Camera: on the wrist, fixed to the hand. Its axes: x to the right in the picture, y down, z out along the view.
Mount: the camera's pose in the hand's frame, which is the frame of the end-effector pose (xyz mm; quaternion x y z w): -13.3 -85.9 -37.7 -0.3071 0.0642 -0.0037 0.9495
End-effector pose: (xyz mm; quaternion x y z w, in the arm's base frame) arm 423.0 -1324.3 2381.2 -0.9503 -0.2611 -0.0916 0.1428
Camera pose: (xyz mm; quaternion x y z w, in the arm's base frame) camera 363.1 -1271.9 2432.6 0.9393 0.2141 0.2287 0.1398
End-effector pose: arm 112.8 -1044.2 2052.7 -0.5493 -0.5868 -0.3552 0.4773
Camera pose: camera 33.9 -1096.1 2060.3 -0.6432 -0.4195 -0.5545 0.3209
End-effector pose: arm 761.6 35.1 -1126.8 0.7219 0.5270 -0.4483 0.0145
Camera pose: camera 718.4 81.9 -1056.7 0.7078 0.6416 -0.2175 0.2000
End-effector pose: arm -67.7 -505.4 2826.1 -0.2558 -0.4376 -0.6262 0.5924
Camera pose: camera -141.0 -537.9 2775.6 -0.3830 -0.1861 -0.7476 0.5097
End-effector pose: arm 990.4 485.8 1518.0 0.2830 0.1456 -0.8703 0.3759
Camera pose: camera 949.0 569.0 1499.4 0.2086 0.4307 -0.7649 0.4313
